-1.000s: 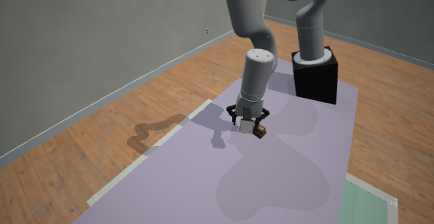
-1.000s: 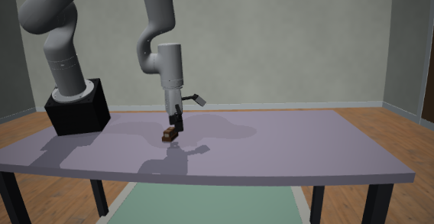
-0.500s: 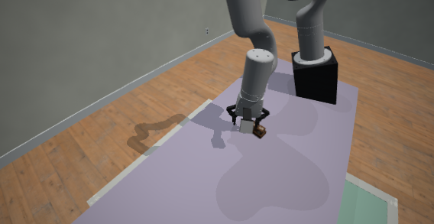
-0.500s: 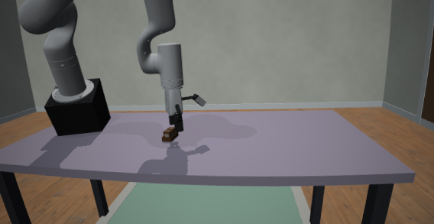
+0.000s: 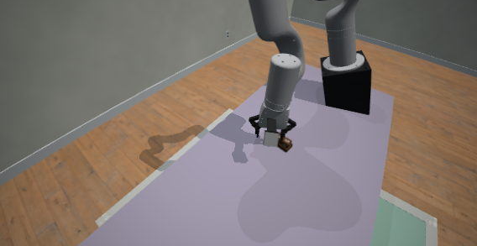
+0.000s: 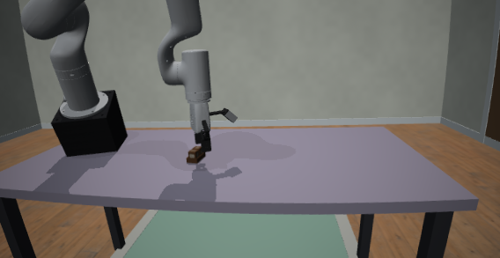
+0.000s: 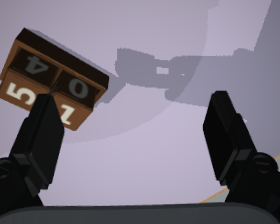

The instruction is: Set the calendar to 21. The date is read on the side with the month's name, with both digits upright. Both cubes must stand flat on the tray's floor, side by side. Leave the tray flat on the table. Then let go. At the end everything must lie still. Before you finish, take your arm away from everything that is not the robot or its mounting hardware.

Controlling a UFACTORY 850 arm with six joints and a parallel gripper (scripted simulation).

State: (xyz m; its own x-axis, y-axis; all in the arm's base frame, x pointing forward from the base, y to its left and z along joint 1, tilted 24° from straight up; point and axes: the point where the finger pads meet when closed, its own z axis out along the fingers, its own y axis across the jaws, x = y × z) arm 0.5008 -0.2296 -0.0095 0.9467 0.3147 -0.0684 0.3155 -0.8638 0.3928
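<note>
Right now my hand is 4 cm past the brown cube, 4 cm to the right of it and 5 cm above it. Round my hand: digit cube: 3 cm behind, 7 cm to the left, 5 cm below; brown tray: 4 cm behind, 5 cm to the left, 6 cm below.
</note>
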